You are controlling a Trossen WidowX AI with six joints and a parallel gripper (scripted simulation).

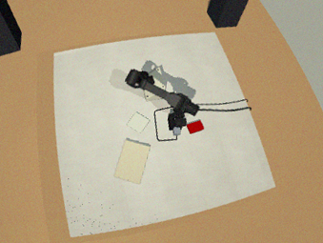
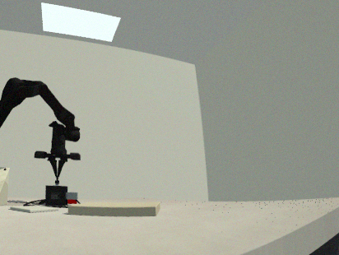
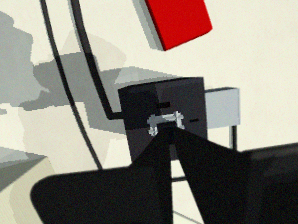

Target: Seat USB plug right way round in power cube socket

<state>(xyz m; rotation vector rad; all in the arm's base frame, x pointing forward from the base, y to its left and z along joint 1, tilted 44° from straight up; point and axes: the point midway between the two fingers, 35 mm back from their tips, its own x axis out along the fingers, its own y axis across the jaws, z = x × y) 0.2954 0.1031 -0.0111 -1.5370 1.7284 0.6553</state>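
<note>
My gripper tip is now 2 cm above the silver USB plug. From my gripper tip the other things lie so: tan slab 31 cm to the right, 17 cm ahead, 10 cm below; red block 12 cm to the left, 10 cm below, 5 cm ahead; white square pad 22 cm to the right, 11 cm below, 6 cm behind.
</note>
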